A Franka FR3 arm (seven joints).
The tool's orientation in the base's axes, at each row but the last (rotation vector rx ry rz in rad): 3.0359, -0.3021, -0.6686; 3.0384, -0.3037, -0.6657; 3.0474, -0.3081, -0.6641; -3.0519, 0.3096, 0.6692; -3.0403, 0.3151, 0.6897; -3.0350, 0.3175, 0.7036; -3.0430, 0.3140, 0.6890; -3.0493, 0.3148, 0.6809; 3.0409, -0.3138, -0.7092; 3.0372, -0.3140, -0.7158; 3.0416, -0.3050, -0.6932; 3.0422, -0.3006, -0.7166; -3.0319, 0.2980, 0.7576
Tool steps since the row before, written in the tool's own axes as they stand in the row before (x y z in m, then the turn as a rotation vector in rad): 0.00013, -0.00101, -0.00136, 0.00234, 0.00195, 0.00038; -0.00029, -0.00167, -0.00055, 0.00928, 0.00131, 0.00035; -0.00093, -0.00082, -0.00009, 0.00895, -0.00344, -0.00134; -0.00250, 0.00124, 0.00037, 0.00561, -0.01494, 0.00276; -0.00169, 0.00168, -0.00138, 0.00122, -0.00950, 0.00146; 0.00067, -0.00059, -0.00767, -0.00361, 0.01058, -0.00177; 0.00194, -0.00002, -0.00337, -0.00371, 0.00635, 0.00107; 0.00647, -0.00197, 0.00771, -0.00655, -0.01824, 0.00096; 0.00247, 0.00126, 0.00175, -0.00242, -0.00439, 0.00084; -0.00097, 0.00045, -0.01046, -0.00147, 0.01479, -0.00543; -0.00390, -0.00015, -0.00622, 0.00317, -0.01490, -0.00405; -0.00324, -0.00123, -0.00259, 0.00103, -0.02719, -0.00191; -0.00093, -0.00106, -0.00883, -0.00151, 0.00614, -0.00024
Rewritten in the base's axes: 0.00087, 0.00093, 0.00112, 0.00156, -0.00235, -0.00120; 0.00028, 0.00168, 0.00052, 0.00787, -0.00306, -0.00407; -0.00064, 0.00098, 0.00042, 0.00918, 0.00160, -0.00263; -0.00262, -0.00072, 0.00075, 0.00672, 0.01370, -0.00544; -0.00123, -0.00139, 0.00203, 0.00233, 0.00915, -0.00219; 0.00404, 0.00002, 0.00658, -0.00451, -0.00976, 0.00355; 0.00315, -0.00052, 0.00222, -0.00498, -0.00545, 0.00086; 0.00287, 0.00102, -0.00979, -0.00265, 0.01919, 0.00112; 0.00116, -0.00164, -0.00259, -0.00165, 0.00481, 0.00009; 0.00369, -0.00067, 0.00982, -0.00173, -0.01443, 0.00627; -0.00074, 0.00067, 0.00728, 0.00733, 0.01387, 0.00155; -0.00147, 0.00170, 0.00370, 0.00678, 0.02642, 0.00002; 0.00350, 0.00079, 0.00819, -0.00232, -0.00576, 0.00118
